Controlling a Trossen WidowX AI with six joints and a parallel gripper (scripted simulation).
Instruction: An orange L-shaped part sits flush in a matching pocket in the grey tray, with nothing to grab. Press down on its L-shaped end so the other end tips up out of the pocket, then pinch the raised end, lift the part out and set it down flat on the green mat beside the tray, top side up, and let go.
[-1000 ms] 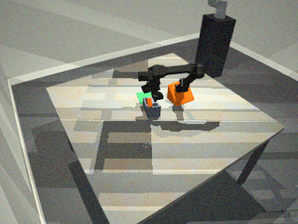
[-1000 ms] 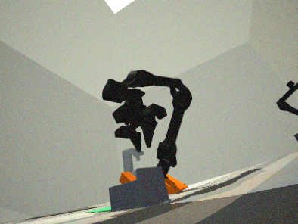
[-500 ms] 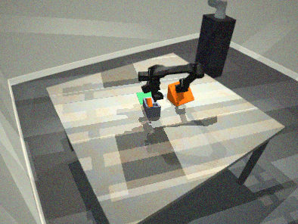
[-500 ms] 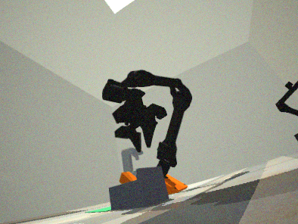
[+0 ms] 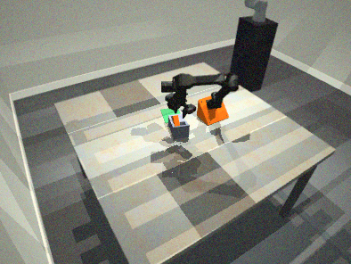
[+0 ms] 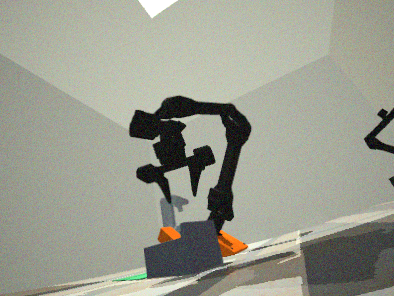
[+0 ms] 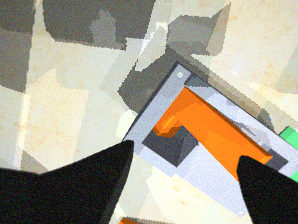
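Now: the orange L-shaped part 100 mm below my gripper tip, 20 mm to the right of it and 20 mm behind it. Round my gripper tip: green mat 200 mm to the right, 160 mm below, 50 mm behind.
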